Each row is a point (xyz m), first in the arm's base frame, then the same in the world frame.
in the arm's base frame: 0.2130 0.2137 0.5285
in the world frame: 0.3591 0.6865 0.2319
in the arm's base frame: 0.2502 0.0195 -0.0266
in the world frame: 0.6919 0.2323 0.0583
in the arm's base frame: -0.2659 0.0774 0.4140
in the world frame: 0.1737 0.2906 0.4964
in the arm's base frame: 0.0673 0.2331 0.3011
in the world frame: 0.3219 0.4260 0.1682
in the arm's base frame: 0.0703 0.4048 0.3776
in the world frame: 0.1823 0.5215 0.0864
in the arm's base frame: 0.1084 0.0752 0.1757
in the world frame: 0.4966 0.3202 0.1935
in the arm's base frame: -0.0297 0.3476 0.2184
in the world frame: 0.2060 0.3265 0.0905
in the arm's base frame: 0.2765 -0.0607 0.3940
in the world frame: 0.6310 0.5639 0.3236
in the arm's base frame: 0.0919 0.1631 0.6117
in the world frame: 0.2878 0.6717 0.3692
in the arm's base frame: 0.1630 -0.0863 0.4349
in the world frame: 0.5610 0.5250 0.4174
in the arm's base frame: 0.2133 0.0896 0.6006
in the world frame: 0.4213 0.7194 0.3570
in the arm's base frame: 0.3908 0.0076 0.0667
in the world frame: 0.7629 0.3855 0.0486
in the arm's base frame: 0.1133 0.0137 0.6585
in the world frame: 0.3892 0.6920 0.4886
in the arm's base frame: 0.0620 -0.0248 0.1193
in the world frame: 0.5523 0.2291 0.2563
